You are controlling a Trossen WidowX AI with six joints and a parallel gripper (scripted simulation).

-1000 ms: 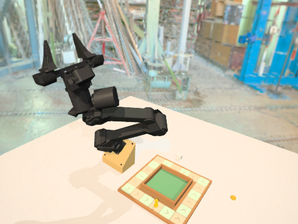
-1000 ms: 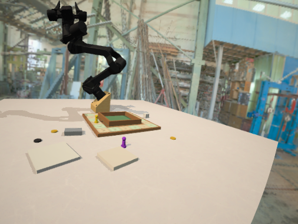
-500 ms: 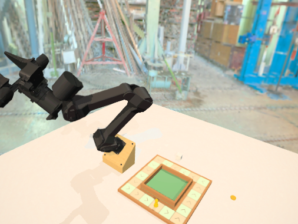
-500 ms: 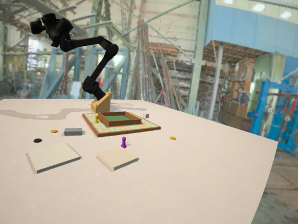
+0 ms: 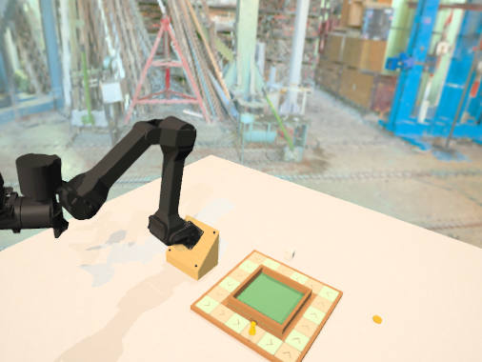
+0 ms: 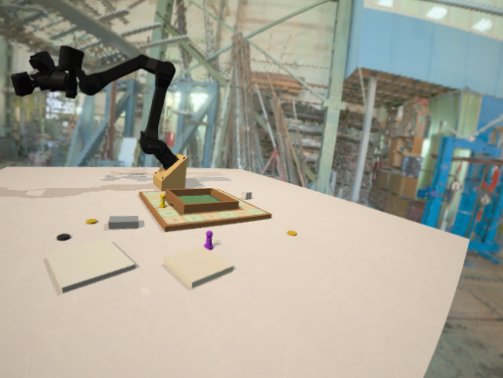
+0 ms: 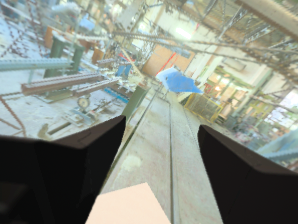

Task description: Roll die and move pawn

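Now: the black disc 50 cm ahead of my gripper tip, 34 cm below it and 24 cm to the left of it. Also, from my gripper tip: yellow pawn (45 cm to the left, 37 cm ahead, 32 cm below); then green tray floor (56 cm to the left, 34 cm below, 33 cm ahead); then grey block (45 cm ahead, 35 cm to the left, 34 cm below).
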